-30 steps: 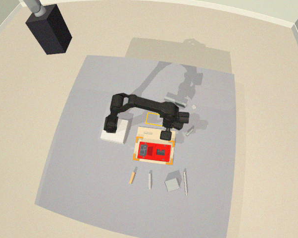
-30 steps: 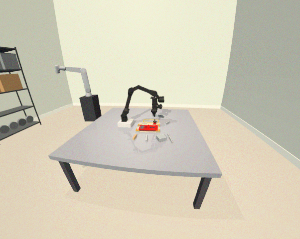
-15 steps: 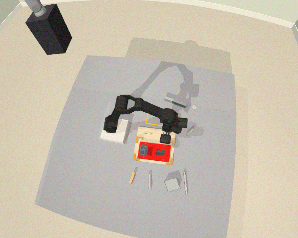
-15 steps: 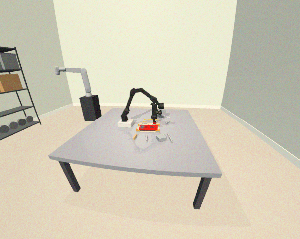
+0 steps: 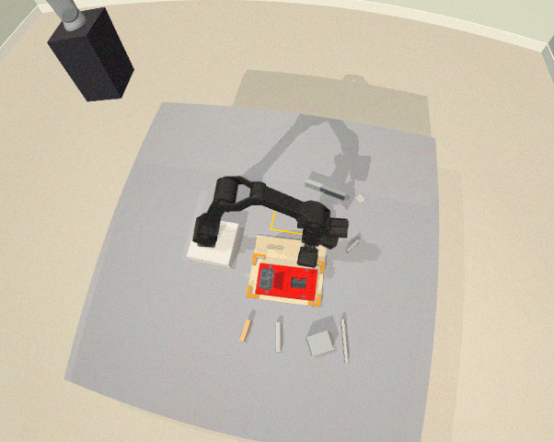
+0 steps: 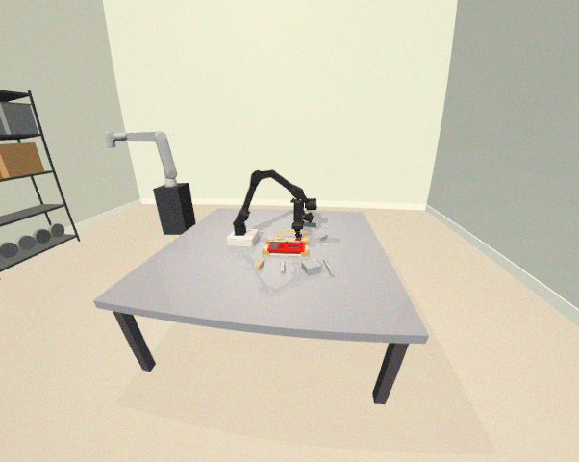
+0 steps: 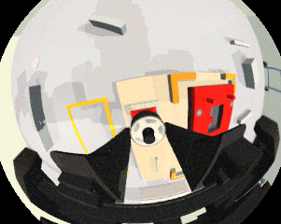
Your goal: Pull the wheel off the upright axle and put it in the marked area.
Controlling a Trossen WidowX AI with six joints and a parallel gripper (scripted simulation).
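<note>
The wheel lies right at my gripper tip. Also, from my gripper tip: grey block: 5 cm ahead, 33 cm to the right, 2 cm below.
</note>
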